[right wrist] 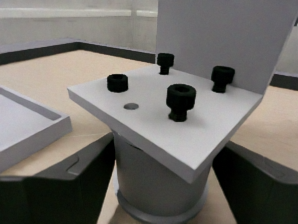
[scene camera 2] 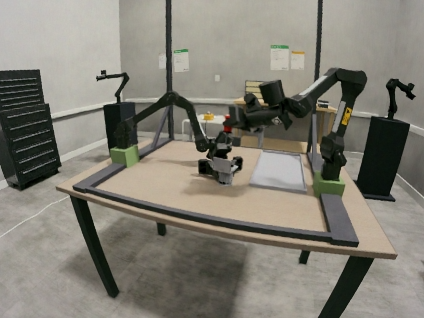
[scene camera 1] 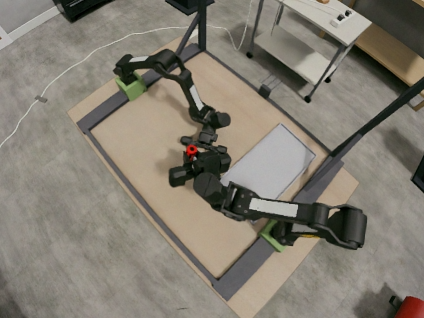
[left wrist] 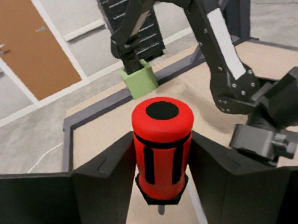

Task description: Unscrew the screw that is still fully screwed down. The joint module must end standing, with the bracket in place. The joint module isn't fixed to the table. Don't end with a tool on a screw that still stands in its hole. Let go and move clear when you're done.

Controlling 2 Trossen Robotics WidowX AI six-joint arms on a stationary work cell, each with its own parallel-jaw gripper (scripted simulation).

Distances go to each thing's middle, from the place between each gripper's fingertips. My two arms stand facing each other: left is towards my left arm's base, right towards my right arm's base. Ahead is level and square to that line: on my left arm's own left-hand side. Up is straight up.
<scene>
The light grey bracket (right wrist: 251,44) is 50 mm behind my left hand, 40 mm to the right of it and 170 mm below it. Also, from my left hand: black screw (right wrist: 180,98) (70 mm behind, 50 mm to the right, 180 mm below); then shallow grey tray (scene camera 1: 274,164) (250 mm behind, 170 mm to the left, 240 mm below).
Right now the black screw is 3 cm above my right hand. Round my right hand: shallow grey tray: 22 cm to the left, 18 cm behind, 3 cm below; then light grey bracket: 4 cm above, 2 cm ahead, 1 cm to the left.
</scene>
